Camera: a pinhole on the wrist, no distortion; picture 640 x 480 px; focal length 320.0 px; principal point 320.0 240.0 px. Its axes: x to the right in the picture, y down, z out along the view. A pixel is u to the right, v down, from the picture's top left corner.
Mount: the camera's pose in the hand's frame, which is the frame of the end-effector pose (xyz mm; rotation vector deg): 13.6 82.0 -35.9 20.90 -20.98 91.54
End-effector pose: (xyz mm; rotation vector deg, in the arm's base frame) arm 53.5 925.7 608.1 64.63 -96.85 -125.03
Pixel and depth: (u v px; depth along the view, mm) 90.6 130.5 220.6
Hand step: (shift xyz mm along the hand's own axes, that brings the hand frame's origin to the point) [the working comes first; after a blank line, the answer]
In the camera's frame: -158.1 -75.5 220.6

100.5 -153.5 92.1
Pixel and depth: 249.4 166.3 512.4
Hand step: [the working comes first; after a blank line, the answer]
In the camera's frame: -113.0 -118.0 512.4

144.0 -240.9 374.0
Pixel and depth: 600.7 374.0 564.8
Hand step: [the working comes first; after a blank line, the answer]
In the camera's frame: 495.4 236.5 564.8

-243.3 259.7 687.2
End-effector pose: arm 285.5 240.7 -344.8 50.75 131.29 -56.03
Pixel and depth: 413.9 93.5 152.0
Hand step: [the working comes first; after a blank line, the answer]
In the camera's frame: 44.6 -69.6 152.0

82.4 57.9 121.0
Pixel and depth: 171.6 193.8 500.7
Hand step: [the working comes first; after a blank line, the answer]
In the camera's frame: -232.2 -72.3 500.7

104.9 -344.7 309.7
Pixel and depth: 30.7 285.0 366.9
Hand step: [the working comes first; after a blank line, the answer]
In the camera's frame: -331.7 51.6 366.9

-14.9 -380.8 143.9
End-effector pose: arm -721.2 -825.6 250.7 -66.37 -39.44 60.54
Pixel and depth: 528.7 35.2 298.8
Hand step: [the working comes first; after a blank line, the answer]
In the camera's frame: 194.9 -191.2 298.8

197.3 133.5 321.1
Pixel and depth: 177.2 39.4 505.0
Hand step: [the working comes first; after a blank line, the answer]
In the camera's frame: -225.4 -316.6 505.0

348.4 -326.9 320.0
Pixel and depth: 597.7 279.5 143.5
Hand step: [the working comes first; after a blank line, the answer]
In the camera's frame: 124.5 17.7 143.5

-9.3 128.3 147.8
